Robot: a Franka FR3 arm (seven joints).
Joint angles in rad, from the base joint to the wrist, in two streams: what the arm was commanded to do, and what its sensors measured. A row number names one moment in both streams.
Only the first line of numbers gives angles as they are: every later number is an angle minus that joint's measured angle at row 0.
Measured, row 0:
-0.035 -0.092 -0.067 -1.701 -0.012 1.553 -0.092
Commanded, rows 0 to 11:
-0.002 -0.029 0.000 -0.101 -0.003 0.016 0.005
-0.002 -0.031 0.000 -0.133 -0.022 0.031 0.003
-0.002 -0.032 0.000 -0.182 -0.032 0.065 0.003
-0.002 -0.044 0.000 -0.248 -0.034 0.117 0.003
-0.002 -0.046 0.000 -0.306 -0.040 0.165 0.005
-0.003 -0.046 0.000 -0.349 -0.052 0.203 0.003
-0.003 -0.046 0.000 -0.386 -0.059 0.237 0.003
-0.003 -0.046 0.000 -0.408 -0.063 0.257 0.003
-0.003 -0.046 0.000 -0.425 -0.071 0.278 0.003
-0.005 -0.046 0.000 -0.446 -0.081 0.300 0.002
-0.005 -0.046 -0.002 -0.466 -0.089 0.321 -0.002
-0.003 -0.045 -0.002 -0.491 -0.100 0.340 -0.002
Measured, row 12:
0.000 -0.002 -0.003 -0.392 -0.066 0.266 0.000
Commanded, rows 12 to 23:
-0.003 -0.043 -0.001 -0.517 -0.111 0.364 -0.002
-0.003 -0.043 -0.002 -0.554 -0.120 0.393 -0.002
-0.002 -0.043 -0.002 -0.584 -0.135 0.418 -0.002
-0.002 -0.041 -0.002 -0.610 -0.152 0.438 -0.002
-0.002 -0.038 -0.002 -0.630 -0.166 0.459 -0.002
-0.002 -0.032 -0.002 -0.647 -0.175 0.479 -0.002
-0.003 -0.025 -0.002 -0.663 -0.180 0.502 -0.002
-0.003 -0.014 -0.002 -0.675 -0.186 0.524 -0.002
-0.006 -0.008 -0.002 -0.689 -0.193 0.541 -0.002
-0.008 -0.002 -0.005 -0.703 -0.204 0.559 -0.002
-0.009 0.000 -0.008 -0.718 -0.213 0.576 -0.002
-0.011 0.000 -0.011 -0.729 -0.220 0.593 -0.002
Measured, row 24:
0.000 0.005 -0.005 -0.673 -0.187 0.523 -0.001
